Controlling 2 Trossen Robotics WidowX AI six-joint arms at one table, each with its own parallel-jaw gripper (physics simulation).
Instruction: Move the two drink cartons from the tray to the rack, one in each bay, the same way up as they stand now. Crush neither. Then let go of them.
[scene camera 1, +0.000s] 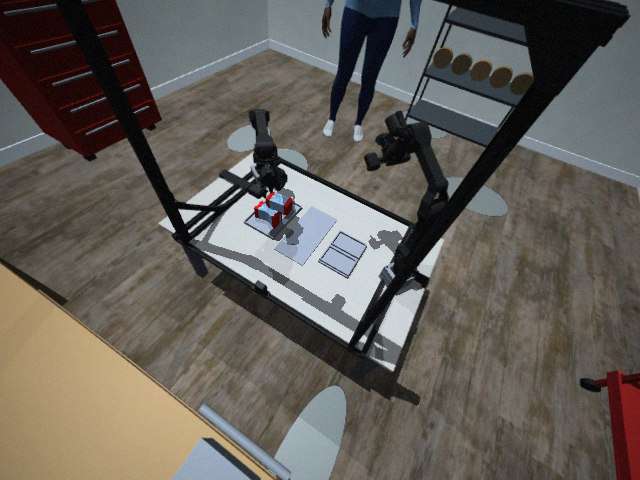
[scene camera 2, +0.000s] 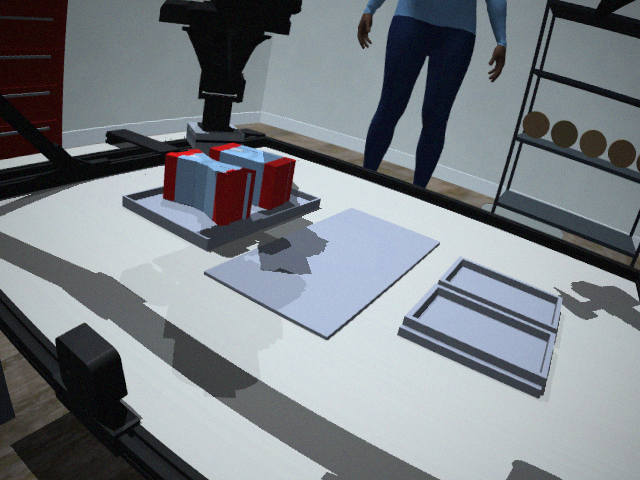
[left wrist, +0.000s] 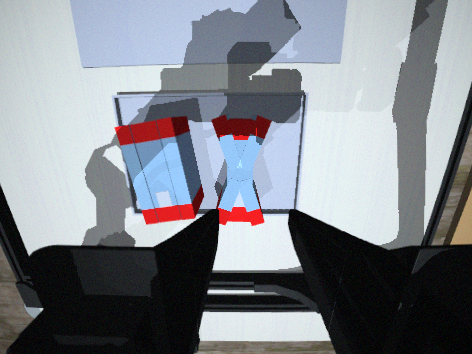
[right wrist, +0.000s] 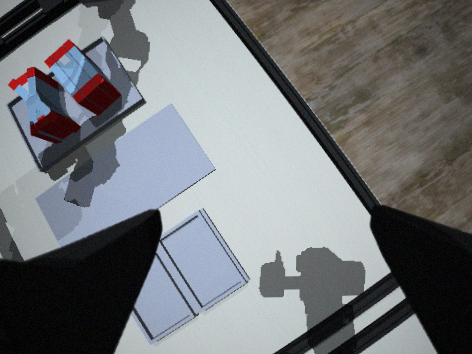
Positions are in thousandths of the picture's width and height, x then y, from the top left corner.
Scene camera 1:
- right gripper: 590, 349
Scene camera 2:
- left gripper: 346, 174
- flat grey mat: 501, 578
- grey tray: 290, 461
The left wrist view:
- left gripper: 537, 612
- flat grey mat: 219, 114
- grey tray: 588, 479
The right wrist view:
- right gripper: 562, 617
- flat grey mat: 340, 448
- grey tray: 96, 436
